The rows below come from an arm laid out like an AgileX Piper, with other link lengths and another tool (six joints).
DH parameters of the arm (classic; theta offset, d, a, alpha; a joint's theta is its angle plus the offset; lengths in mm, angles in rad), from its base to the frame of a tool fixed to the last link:
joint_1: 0 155 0 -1.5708
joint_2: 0.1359 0 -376.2 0
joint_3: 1.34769 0 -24.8 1.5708
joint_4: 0 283.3 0 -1.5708
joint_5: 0 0 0 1.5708
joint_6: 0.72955 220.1 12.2 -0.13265
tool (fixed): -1.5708 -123.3 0 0
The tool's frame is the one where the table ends.
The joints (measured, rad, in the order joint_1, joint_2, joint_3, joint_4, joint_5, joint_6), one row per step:
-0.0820, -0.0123, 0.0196, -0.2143, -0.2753, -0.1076
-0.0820, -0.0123, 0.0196, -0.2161, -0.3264, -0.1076
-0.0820, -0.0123, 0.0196, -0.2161, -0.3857, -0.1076
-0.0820, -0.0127, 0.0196, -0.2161, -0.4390, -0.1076
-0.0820, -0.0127, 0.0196, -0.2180, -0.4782, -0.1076
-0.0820, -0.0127, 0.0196, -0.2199, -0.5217, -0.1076
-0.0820, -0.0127, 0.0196, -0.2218, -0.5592, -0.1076
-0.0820, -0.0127, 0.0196, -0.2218, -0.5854, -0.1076
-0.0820, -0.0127, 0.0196, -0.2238, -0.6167, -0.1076
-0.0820, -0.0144, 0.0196, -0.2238, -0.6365, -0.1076
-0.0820, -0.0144, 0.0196, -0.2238, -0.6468, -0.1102
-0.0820, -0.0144, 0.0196, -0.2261, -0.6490, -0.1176
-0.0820, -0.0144, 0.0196, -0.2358, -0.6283, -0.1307
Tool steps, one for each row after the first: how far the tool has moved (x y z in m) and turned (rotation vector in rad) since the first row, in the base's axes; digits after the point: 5 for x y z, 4 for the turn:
-0.00084, 0.00118, 0.00490, -0.0067, -0.0495, 0.0107
-0.00212, 0.00254, 0.01051, -0.0125, -0.1072, 0.0234
-0.00362, 0.00378, 0.01548, -0.0177, -0.1594, 0.0347
-0.00486, 0.00475, 0.01908, -0.0234, -0.1973, 0.0431
-0.00639, 0.00583, 0.02300, -0.0295, -0.2394, 0.0525
-0.00785, 0.00679, 0.02632, -0.0350, -0.2756, 0.0606
-0.00895, 0.00742, 0.02861, -0.0376, -0.3011, 0.0663
-0.01034, 0.00825, 0.03129, -0.0426, -0.3313, 0.0732
-0.01151, 0.00875, 0.03296, -0.0447, -0.3522, 0.0775
-0.01203, 0.00895, 0.03385, -0.0480, -0.3623, 0.0784
-0.01217, 0.00897, 0.03409, -0.0569, -0.3643, 0.0753
-0.01122, 0.00866, 0.03244, -0.0760, -0.3434, 0.0653

